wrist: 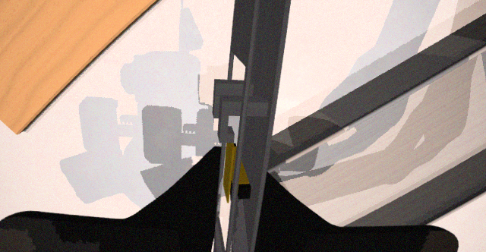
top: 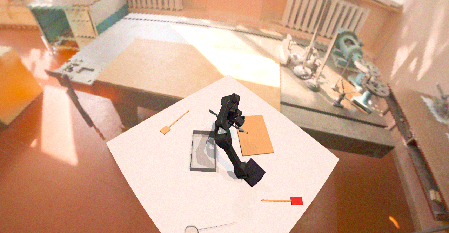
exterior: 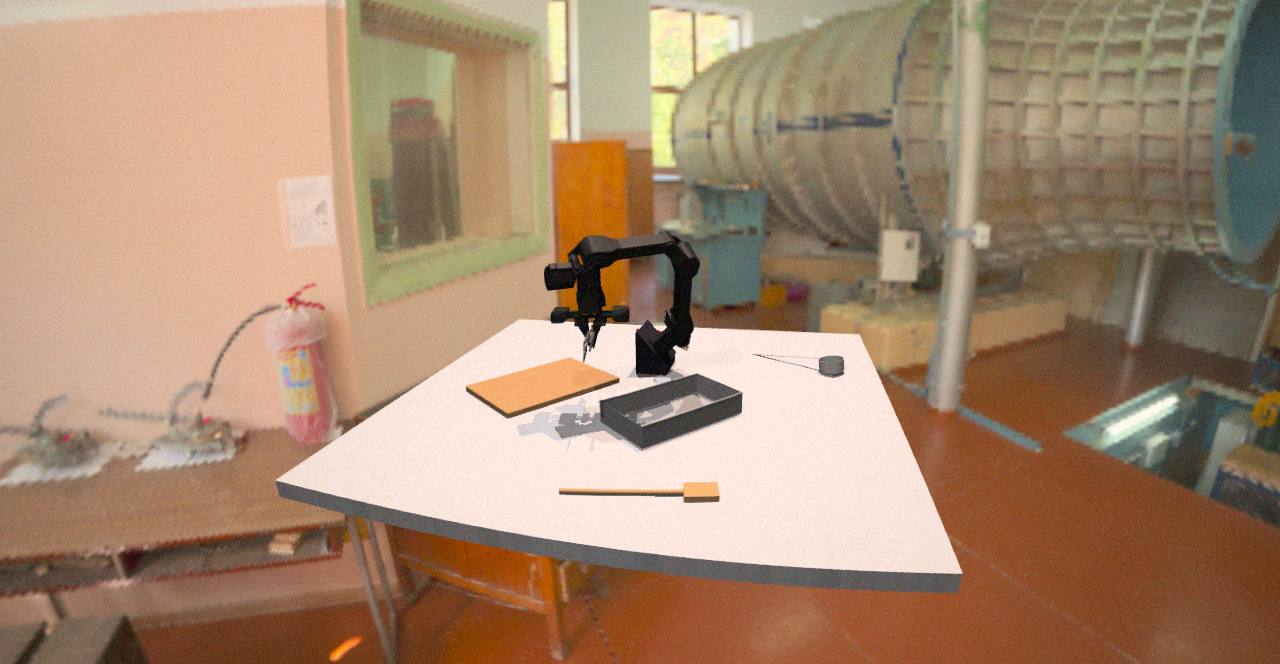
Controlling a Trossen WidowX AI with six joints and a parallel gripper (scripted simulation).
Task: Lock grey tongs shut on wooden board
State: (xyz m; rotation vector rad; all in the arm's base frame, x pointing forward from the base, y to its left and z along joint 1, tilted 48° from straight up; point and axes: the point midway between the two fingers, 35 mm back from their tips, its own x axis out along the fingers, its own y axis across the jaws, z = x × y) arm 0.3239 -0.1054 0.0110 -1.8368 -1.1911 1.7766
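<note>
The yellow piece lies 20 mm behind my gripper tip, 10 mm to the right of it and 40 mm above it. The rest, counted from my gripper tip: wooden board (70 mm behind, 190 mm to the right, 150 mm below); then roasting tin (210 mm to the left, 130 mm below).
</note>
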